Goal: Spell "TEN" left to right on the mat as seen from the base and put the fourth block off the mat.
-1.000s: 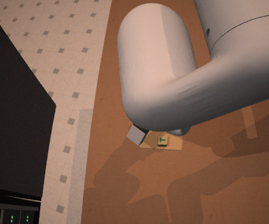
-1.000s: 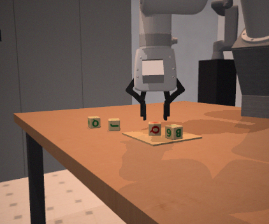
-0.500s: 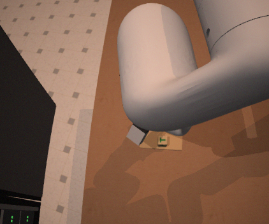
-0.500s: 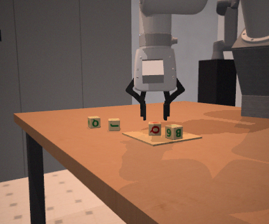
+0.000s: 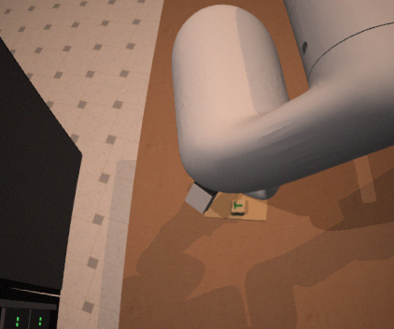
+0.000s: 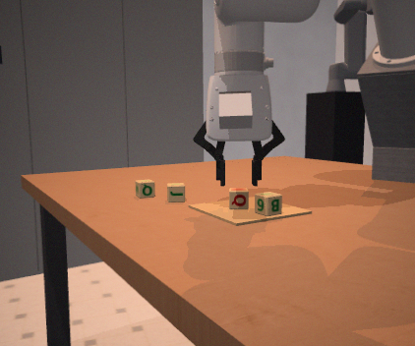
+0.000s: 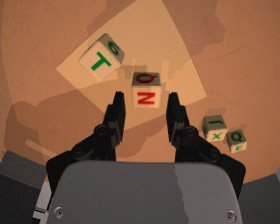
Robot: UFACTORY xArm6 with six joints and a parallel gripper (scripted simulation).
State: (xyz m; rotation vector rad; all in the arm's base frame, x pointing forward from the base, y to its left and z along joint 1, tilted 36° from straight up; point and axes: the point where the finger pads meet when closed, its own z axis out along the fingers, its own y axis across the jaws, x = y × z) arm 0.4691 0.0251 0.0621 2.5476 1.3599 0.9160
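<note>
Right now my hand is 10 mm past the tan mat, 10 mm to the right of it and 60 mm above it. The rest, counted from my hand: X block: 60 mm ahead, 120 mm to the right, 40 mm below; E block: 90 mm ahead, 190 mm to the right, 40 mm below; T block: 20 mm behind, 60 mm to the left, 40 mm below.
</note>
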